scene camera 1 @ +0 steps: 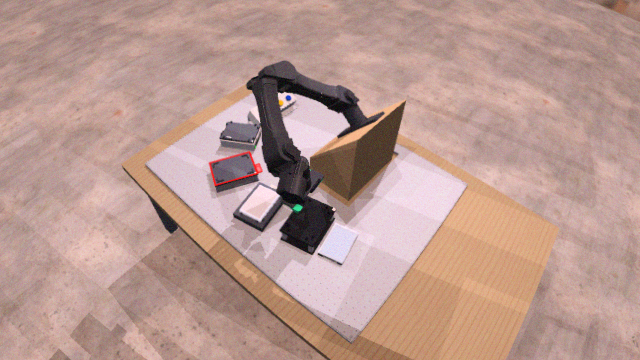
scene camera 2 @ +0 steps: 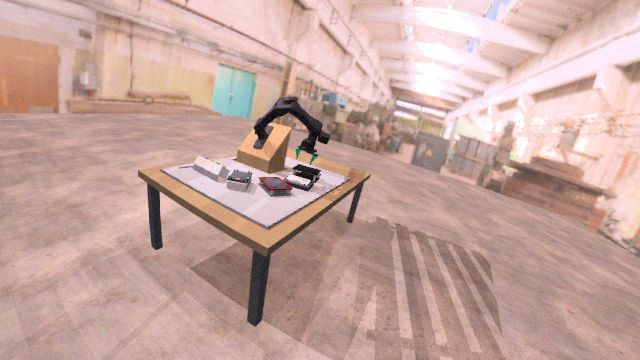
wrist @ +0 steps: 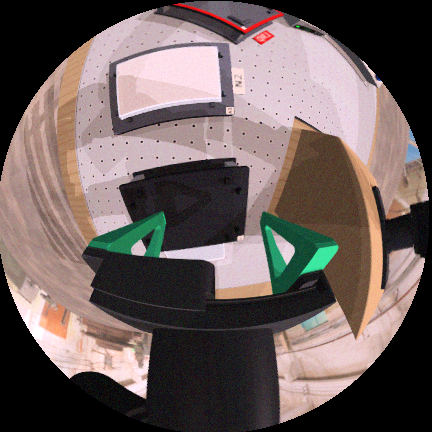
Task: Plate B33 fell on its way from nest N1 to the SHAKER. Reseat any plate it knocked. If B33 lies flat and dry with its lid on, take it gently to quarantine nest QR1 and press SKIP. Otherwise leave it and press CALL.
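Frame: origin at the arm's base, x left, y ahead, z down, level; centimetres.
Seen in the pictures: gripper, between the fingertips: (scene camera 1: 304, 200) (scene camera 2: 303, 161) (wrist: 212, 216); arm's base, origin of its link: (scene camera 1: 360, 126) (scene camera 2: 263, 137) (wrist: 383, 236).
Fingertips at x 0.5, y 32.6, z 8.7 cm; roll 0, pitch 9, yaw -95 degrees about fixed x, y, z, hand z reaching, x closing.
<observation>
Offsets run from my fingertips to a thing's middle. "pt": to the spot under its first point. Level surfaces: height alone.
A pale flat plate @[dx +14.9, dy +1.3, dz +9.3 cm] (scene camera 1: 338, 244) (wrist: 197, 252) lies on the mat against the black nest @[dx +3.4, dy +2.3, dz +7.2 cm] (scene camera 1: 308, 225) (wrist: 187, 205), probably N1; its label and lid cannot be made out. A white plate @[dx -15.0, dy +5.7, dz +7.5 cm] (scene camera 1: 260, 204) (wrist: 170, 77) sits in the dark nest labelled N2 and looks level. The red-rimmed nest QR1 @[dx -33.3, dy +0.7, dz +8.2 cm] (scene camera 1: 234, 169) (scene camera 2: 275, 185) (wrist: 220, 15) holds no plate. The grey device @[pt dx -43.6, dy -13.9, dz +5.0 cm] (scene camera 1: 240, 132) (scene camera 2: 239, 179), probably the SHAKER, is beyond it. The button panel @[dx -45.1, dy -35.0, dz +6.4 cm] (scene camera 2: 210, 168) is partly hidden by the arm in scene camera 1. My gripper (scene camera 2: 305, 159) (wrist: 212, 216) is open and empty, above the black nest.
A tall wooden wedge (scene camera 1: 372, 155) (scene camera 2: 265, 150) (wrist: 325, 200) carries the arm base and stands close beside the black nest. The perforated mat @[dz +10.5 cm] (scene camera 1: 345, 305) (wrist: 95, 145) lies on the wooden table @[dz +11.8 cm] (scene camera 1: 480, 280) (scene camera 2: 210, 207), whose edge runs near both nests.
</observation>
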